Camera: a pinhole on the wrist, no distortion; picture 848 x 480 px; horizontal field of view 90.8 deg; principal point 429.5 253.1 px. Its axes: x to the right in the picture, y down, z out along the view. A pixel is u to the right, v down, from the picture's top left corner.
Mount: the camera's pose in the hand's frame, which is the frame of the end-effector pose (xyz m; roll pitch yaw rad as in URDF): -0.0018 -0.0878 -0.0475 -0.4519 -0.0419 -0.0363
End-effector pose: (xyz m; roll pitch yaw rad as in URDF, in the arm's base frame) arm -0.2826 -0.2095 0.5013 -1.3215 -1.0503 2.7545
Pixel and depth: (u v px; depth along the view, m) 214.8 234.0 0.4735
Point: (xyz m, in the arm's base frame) -0.3229 -0.6170 0.2730
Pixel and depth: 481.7 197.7 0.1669
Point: -0.2773 -0.3205 0.5446
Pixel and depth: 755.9 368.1 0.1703
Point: -0.3784 -0.2718 0.6133
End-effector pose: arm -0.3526 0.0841 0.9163 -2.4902 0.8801 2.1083
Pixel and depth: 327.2 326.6 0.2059
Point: -0.3257 -0.0458 0.8837
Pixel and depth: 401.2 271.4 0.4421
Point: -0.2953 -0.2220 0.7271
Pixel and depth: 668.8 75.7 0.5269
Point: -0.6173 -0.2139 0.4582
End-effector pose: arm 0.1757 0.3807 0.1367 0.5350 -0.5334 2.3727
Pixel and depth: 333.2 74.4 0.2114
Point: 0.3637 0.4158 0.2069
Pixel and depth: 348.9 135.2 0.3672
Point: 0.4532 0.3636 0.3260
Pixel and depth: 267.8 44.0 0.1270
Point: 0.3086 0.4223 0.1378
